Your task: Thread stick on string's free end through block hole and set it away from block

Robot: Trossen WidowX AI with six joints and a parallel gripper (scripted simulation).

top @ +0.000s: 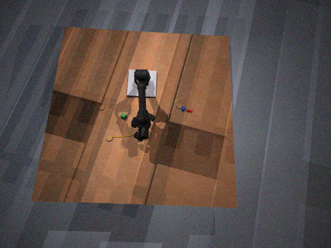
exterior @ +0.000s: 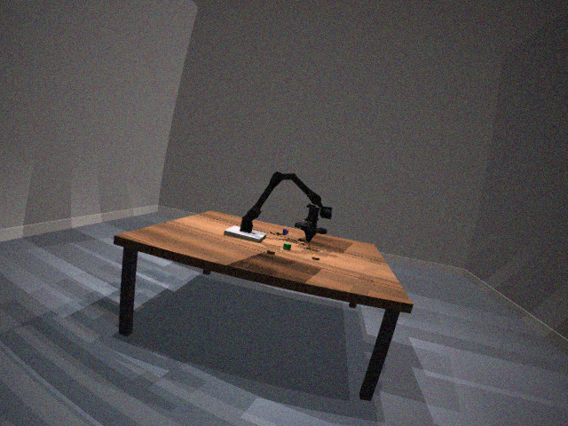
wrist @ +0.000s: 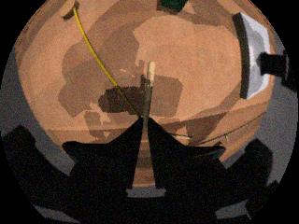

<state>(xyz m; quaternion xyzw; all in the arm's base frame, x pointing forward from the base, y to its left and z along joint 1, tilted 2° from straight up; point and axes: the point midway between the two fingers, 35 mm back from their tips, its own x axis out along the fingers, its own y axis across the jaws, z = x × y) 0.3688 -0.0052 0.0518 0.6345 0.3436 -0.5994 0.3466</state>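
My gripper tip is now 150 mm to the left of the green block, 120 mm past it and 20 mm above it. The rest, counted from my gripper tip: round wooden button 250 mm to the right, 40 mm ahead, 20 mm below; then blue piece 280 mm to the left, 140 mm behind, 10 mm below; then thin wooden stick 10 mm to the right, 10 mm behind.
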